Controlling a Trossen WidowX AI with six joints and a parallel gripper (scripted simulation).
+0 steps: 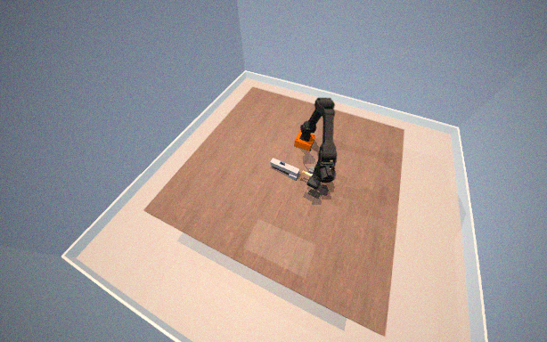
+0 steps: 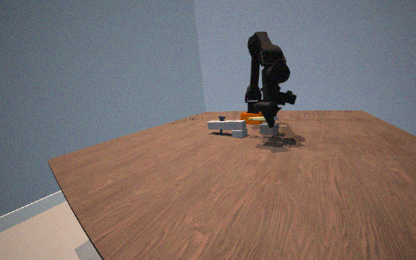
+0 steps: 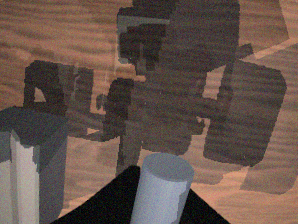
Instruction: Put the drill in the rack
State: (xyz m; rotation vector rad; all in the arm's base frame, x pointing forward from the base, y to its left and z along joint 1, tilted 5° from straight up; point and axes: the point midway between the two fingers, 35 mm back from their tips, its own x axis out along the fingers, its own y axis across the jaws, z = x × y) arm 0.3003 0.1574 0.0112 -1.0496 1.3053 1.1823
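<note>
My gripper tip is 70 mm past the grey rack, 30 mm above it and 20 mm to the left of it. The rest, counted from my gripper tip: dark blue key 220 mm to the right, 20 mm behind, 10 mm above; then housing 200 mm to the right, 20 mm behind, 10 mm below; then yellowish drill 40 mm to the right, 30 mm above.
</note>
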